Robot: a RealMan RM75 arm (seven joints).
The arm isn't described. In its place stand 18 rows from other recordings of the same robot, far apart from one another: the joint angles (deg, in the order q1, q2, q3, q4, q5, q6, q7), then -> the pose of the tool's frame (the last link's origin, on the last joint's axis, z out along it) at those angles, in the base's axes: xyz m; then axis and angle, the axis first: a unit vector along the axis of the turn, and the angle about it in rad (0 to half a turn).
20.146, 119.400, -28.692, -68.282, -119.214, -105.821, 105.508 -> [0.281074, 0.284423, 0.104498, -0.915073, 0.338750, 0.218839, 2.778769]
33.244, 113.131, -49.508, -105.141, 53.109, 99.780, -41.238 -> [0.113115, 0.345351, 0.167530, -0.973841, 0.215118, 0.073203, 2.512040]
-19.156, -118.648, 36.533, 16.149, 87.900, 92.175, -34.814 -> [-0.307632, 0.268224, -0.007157, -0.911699, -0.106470, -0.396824, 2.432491]
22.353, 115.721, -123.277, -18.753, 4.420, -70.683, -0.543 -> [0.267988, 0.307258, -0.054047, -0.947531, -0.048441, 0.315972, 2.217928]
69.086, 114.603, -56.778, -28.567, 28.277, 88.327, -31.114 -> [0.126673, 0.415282, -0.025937, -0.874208, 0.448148, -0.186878, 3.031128]
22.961, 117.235, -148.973, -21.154, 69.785, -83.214, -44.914 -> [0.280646, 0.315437, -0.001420, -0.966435, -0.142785, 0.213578, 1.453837]
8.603, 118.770, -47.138, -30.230, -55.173, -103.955, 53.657 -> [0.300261, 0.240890, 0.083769, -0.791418, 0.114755, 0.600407, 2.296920]
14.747, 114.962, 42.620, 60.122, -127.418, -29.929, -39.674 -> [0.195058, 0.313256, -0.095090, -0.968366, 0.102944, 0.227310, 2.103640]
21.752, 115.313, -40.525, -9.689, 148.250, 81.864, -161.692 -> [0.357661, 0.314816, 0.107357, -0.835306, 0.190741, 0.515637, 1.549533]
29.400, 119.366, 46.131, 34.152, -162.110, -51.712, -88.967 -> [0.168378, 0.335157, -0.110259, -0.716517, -0.696227, -0.043250, 2.072041]
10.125, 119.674, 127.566, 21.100, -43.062, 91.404, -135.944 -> [0.330043, 0.258671, 0.060803, -0.783119, 0.219967, 0.581669, 2.059528]
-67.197, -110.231, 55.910, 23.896, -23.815, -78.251, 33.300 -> [-0.170374, 0.442742, 0.002972, -0.868982, -0.456934, 0.189953, 2.840027]
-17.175, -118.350, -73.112, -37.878, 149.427, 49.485, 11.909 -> [-0.279394, 0.364456, 0.012865, -0.907017, -0.213906, -0.362718, 1.677694]
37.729, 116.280, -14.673, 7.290, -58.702, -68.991, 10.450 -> [0.300310, 0.384396, 0.013529, -0.854932, 0.287710, 0.431641, 1.786794]
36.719, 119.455, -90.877, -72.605, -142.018, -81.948, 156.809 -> [0.155435, 0.346335, -0.050833, -0.924452, 0.348526, -0.154652, 2.868543]
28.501, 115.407, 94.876, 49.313, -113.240, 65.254, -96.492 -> [0.248173, 0.340600, -0.056720, -0.999171, 0.035136, -0.020573, 2.936879]
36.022, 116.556, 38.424, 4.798, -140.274, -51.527, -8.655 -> [0.306622, 0.378396, -0.042233, -0.994426, 0.021879, 0.103137, 2.036287]
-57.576, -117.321, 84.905, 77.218, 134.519, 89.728, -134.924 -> [-0.008231, 0.370151, -0.019994, -0.993720, -0.006703, 0.111692, 2.950938]
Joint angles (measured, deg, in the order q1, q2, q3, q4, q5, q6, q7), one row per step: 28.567 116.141 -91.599 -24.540 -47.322 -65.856 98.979; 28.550 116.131 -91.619 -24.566 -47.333 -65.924 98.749; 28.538 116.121 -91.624 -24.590 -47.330 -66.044 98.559; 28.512 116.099 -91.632 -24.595 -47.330 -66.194 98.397; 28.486 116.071 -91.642 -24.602 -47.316 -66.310 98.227; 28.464 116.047 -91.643 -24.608 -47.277 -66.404 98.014; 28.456 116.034 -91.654 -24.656 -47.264 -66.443 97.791; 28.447 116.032 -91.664 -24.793 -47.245 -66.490 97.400; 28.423 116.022 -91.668 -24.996 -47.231 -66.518 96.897; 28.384 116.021 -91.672 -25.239 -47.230 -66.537 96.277; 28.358 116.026 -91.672 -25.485 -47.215 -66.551 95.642; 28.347 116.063 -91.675 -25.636 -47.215 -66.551 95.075; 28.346 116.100 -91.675 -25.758 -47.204 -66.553 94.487; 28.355 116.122 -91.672 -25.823 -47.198 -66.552 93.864; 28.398 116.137 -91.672 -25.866 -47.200 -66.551 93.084
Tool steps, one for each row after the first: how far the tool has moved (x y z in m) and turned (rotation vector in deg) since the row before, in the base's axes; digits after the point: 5 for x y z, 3 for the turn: -0.00010 -0.00016 0.00005 0.091 -0.100 0.223; -0.00023 -0.00017 0.00013 0.072 -0.030 0.225; -0.00007 -0.00028 0.00018 0.043 -0.015 0.200; 0.00001 -0.00020 0.00023 0.068 -0.035 0.177; 0.00000 -0.00011 0.00026 0.115 -0.045 0.179; -0.00020 0.00002 0.00015 0.127 -0.089 0.212; -0.00065 0.00013 0.00022 0.245 -0.136 0.406; -0.00077 0.00023 0.00037 0.341 -0.199 0.511; -0.00088 0.00021 0.00034 0.411 -0.258 0.608; -0.00099 0.00029 0.00034 0.431 -0.250 0.621; -0.00077 0.00010 -0.00003 0.340 -0.229 0.502; -0.00071 0.00012 -0.00004 0.349 -0.236 0.495; -0.00044 0.00010 -0.00003 0.356 -0.285 0.475; -0.00051 0.00020 -0.00004 0.430 -0.385 0.598
